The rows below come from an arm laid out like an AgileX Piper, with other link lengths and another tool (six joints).
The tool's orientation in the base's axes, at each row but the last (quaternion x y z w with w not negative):
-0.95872 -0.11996 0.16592 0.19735
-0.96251 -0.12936 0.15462 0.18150
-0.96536 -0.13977 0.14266 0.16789
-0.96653 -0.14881 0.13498 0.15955
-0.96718 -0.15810 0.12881 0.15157
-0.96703 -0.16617 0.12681 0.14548
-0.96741 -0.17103 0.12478 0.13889
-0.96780 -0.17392 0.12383 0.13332
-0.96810 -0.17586 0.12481 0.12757
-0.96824 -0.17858 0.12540 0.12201
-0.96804 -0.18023 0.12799 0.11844
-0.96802 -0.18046 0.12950 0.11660
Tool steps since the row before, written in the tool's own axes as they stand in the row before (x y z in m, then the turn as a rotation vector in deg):
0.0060 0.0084 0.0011 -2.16 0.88 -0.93
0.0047 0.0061 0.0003 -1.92 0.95 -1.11
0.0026 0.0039 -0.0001 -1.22 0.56 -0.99
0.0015 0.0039 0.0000 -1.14 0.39 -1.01
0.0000 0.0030 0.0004 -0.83 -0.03 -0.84
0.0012 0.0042 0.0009 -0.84 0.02 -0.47
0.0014 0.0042 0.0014 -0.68 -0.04 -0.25
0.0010 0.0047 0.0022 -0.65 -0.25 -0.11
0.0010 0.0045 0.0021 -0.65 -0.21 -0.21
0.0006 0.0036 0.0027 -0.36 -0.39 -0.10
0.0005 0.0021 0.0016 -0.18 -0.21 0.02
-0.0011 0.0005 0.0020 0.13 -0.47 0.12
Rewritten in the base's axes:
0.0065 -0.0054 -0.0061 -1.49 -1.74 1.02
0.0054 -0.0040 -0.0038 -1.20 -1.78 1.10
0.0033 -0.0027 -0.0019 -0.68 -1.18 0.97
0.0023 -0.0030 -0.0017 -0.64 -1.00 1.03
0.0007 -0.0026 -0.0014 -0.52 -0.47 0.95
0.0020 -0.0031 -0.0024 -0.62 -0.43 0.59
0.0021 -0.0030 -0.0029 -0.56 -0.27 0.38
0.0017 -0.0034 -0.0037 -0.64 -0.04 0.30
0.0017 -0.0033 -0.0035 -0.59 -0.09 0.39
0.0009 -0.0025 -0.0037 -0.42 0.20 0.28
0.0007 -0.0014 -0.0022 -0.24 0.13 0.08
-0.0014 -0.0005 -0.0018 -0.07 0.50 -0.01

